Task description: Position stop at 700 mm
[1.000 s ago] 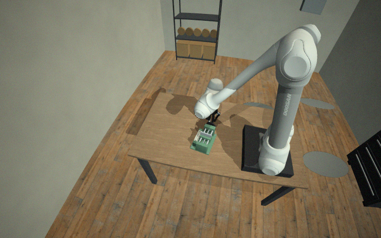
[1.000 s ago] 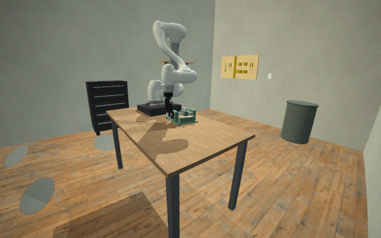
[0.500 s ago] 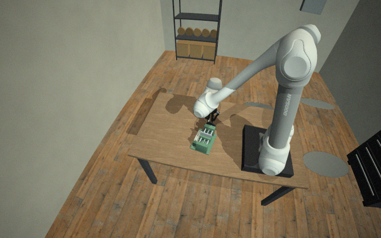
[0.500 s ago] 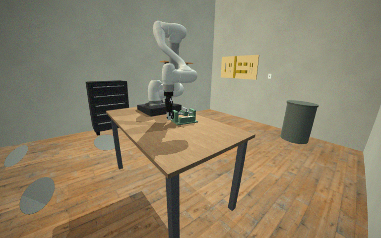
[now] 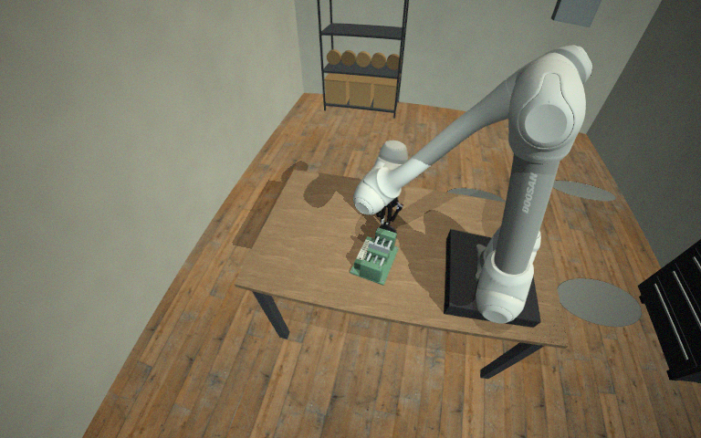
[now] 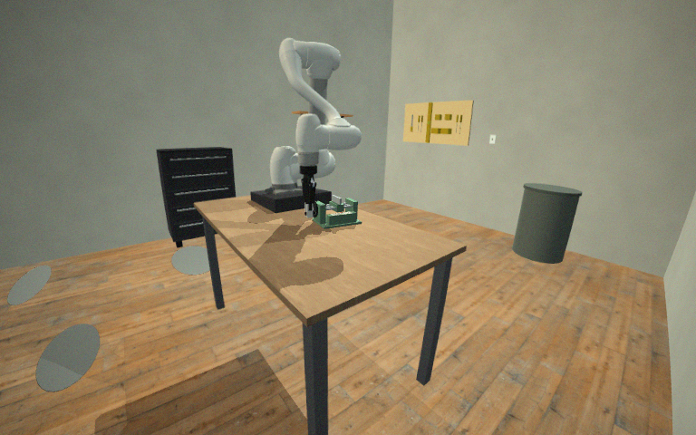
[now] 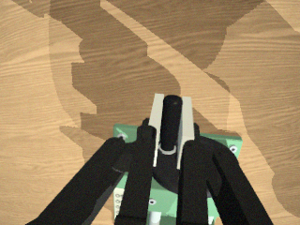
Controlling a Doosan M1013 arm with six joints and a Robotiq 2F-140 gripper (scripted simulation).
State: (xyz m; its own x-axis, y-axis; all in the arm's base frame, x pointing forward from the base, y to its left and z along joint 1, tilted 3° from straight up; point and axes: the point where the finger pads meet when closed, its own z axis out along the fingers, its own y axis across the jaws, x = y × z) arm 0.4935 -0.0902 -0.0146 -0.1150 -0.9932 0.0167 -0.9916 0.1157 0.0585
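My hand is 15 cm to the right of the green stop fixture and 1 cm below it. Also, from my hand: black crank handle 2 cm below.
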